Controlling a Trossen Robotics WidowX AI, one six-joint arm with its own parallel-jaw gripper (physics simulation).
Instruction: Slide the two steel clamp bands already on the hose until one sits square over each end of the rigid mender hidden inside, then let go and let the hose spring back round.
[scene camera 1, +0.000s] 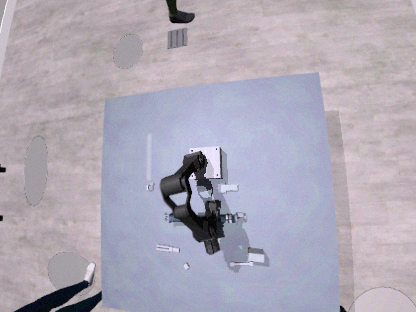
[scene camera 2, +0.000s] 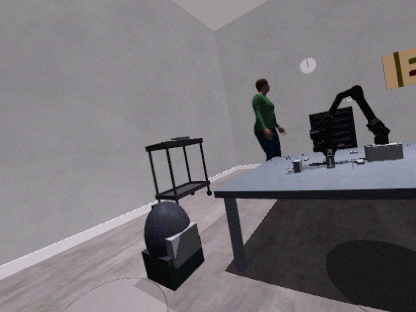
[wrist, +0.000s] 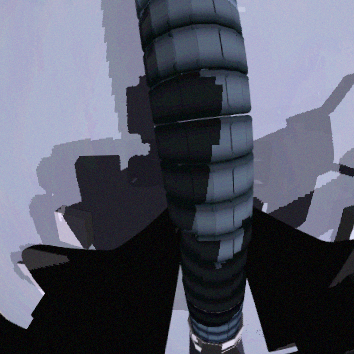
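Observation:
A ribbed blue-grey hose lies flat on the blue-grey table, running left to right in the overhead view. My gripper reaches down from above, and its two black fingers press the hose from both sides near the middle of its length. The hose looks pinched narrower between the fingers. A bright steel clamp band shows on the hose at the bottom edge of the wrist view. Steel-coloured parts show on the hose right of the gripper in the overhead view. The mender is hidden inside the hose.
The arm's white base plate sits behind the hose. Small white blocks, a cube, a flat bar, a ring and a pale strip lie around. A person in green and a black cart stand off the table.

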